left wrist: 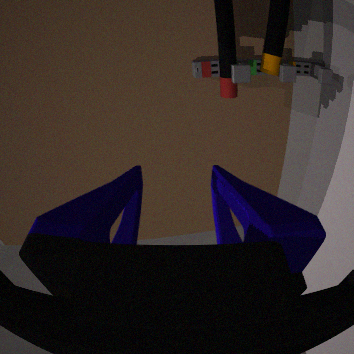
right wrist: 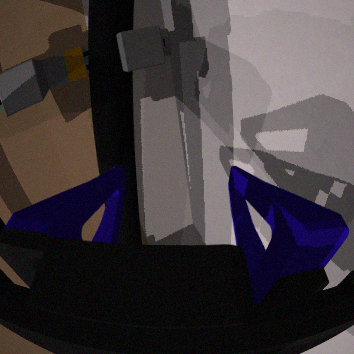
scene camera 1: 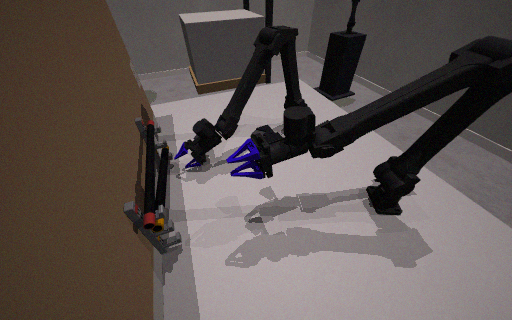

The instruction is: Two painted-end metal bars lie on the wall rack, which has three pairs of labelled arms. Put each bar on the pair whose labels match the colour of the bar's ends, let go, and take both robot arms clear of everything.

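Frame: origin at the left arm's base, x right, y back, z down, level; millimetres.
Seen in the pictures: left gripper, fingertip midpoint: (left wrist: 176,174) (scene camera 1: 228,168); right gripper, fingertip midpoint: (right wrist: 176,174) (scene camera 1: 180,163); left arm's base, origin of the base link: (scene camera 1: 382,200).
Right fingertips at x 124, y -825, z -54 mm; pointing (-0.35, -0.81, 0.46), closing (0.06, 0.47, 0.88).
Observation:
Pixels of each thing's middle, then the offset from my right fingertips to it. "*": a spot on its surface instead. Level surfaces: height alone.
- red-ended bar, body centre: (scene camera 1: 150,161) dx -149, dy -3, dz -155 mm
- wall rack, surface spot: (left wrist: 197,69) (scene camera 1: 134,205) * dx -343, dy +63, dz -196 mm
- orange-ended bar, body centre: (scene camera 1: 162,177) dx -118, dy -15, dz -42 mm
- orange label, surface spot: (right wrist: 75,64) * dx +30, dy -104, dz -33 mm
- pale table, its level: dz +53 mm
The red-ended bar (scene camera 1: 150,172) (left wrist: 226,40) lies on the wall rack (scene camera 1: 130,208) (left wrist: 197,69) (right wrist: 21,86). Its near end is beside the red label. The orange-ended bar (scene camera 1: 162,175) (left wrist: 276,30) is slanted. Its near end is beside the green label; in the right wrist view a black bar (right wrist: 112,100), ends not showing, crosses between the orange label (right wrist: 75,64) and a grey arm tip. My right gripper (scene camera 1: 181,162) (right wrist: 176,174) is open near this bar, its left fingertip overlapping it in view. My left gripper (scene camera 1: 230,167) (left wrist: 176,174) is open, empty and away from the rack.
The brown wall panel (scene camera 1: 65,150) stands behind the rack. The pale table (scene camera 1: 325,280) extends to the right of it, with arm shadows on it. A grey box (scene camera 1: 225,47) and a black pedestal (scene camera 1: 342,65) stand at the back. Both arms reach over the table, their grippers near each other.

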